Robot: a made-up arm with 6 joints. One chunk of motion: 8 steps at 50 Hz.
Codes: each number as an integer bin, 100 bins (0 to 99) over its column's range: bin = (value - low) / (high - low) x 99, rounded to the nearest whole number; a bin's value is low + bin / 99 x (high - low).
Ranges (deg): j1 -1.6..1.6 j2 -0.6..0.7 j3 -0.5..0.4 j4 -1..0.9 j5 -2.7..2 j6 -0.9..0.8
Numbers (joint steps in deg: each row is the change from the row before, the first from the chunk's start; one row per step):
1: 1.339 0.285 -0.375 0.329 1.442 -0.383
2: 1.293 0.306 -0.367 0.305 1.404 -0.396
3: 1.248 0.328 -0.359 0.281 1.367 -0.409
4: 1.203 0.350 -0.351 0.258 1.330 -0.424
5: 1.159 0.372 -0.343 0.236 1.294 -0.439
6: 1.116 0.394 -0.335 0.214 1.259 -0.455
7: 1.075 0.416 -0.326 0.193 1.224 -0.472
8: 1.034 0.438 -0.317 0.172 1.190 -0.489
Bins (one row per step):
1: 91 67 14 69 87 30
2: 90 69 15 68 86 29
3: 88 71 16 67 86 29
4: 87 72 16 66 85 28
5: 85 74 17 64 84 27
6: 84 76 18 63 83 26
7: 83 77 19 62 83 25
8: 81 79 20 61 82 24

